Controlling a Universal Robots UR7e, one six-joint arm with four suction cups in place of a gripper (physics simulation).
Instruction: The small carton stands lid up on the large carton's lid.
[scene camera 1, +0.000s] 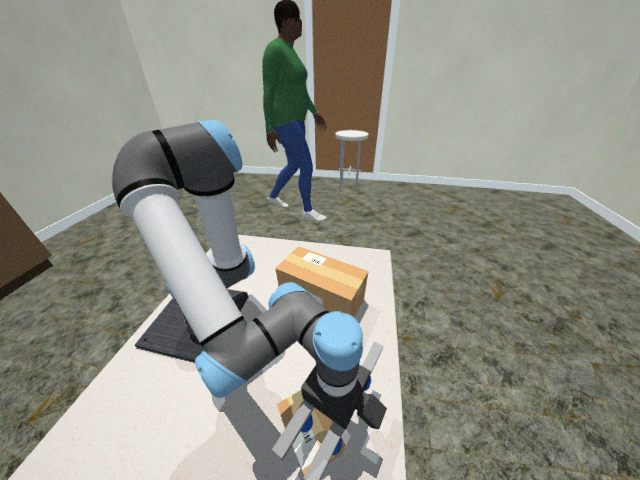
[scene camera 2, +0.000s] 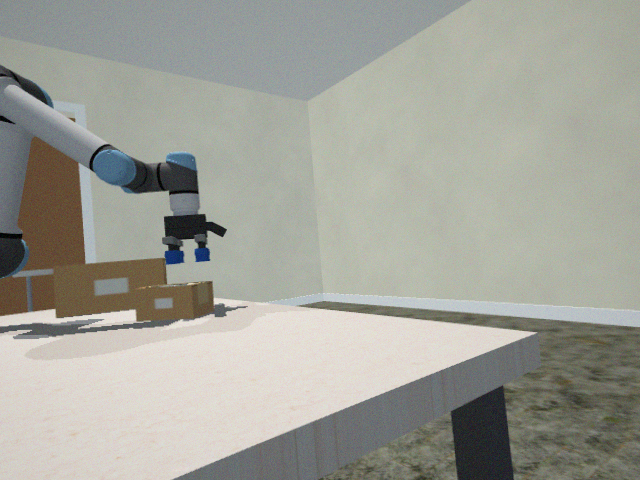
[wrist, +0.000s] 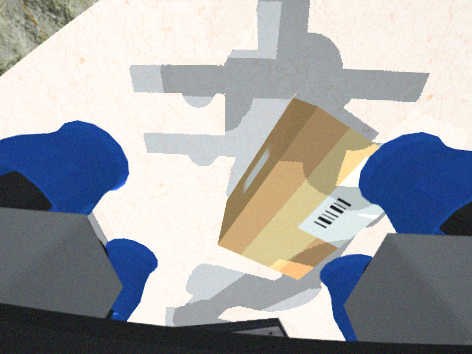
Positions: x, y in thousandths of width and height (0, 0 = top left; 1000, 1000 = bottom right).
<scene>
The suction head (wrist: 876, 504) carries nothing. The cup is 12 cm from the middle of a small carton (scene camera 2: 287, 626), above it. The table carries a large carton (scene camera 2: 126, 603).
The small carton is seen too in scene camera 1 (scene camera 1: 479, 928) and in the wrist view (wrist: 632, 569). The large carton shows as well in scene camera 1 (scene camera 1: 532, 599).
</scene>
